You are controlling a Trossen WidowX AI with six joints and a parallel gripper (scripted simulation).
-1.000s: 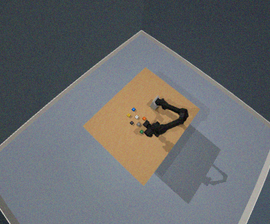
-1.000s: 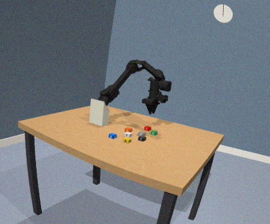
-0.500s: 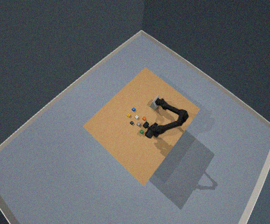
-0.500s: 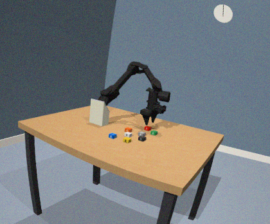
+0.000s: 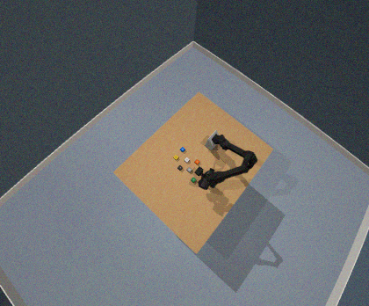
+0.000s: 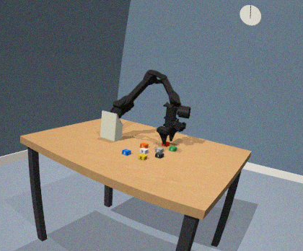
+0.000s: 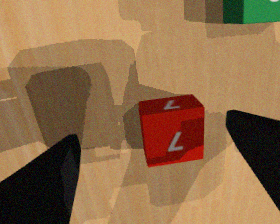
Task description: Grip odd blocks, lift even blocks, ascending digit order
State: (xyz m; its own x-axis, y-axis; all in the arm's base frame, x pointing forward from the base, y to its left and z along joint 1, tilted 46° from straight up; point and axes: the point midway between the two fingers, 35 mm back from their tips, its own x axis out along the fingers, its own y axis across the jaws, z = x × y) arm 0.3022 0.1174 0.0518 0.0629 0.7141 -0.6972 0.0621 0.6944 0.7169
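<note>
My gripper tip is 10 mm past the red block and 10 mm to the left of it. The rest, counted from my gripper tip: orange block (80 mm behind, 130 mm to the right); green block (60 mm ahead, 60 mm to the right); grey block (10 mm ahead, 140 mm to the right).
</note>
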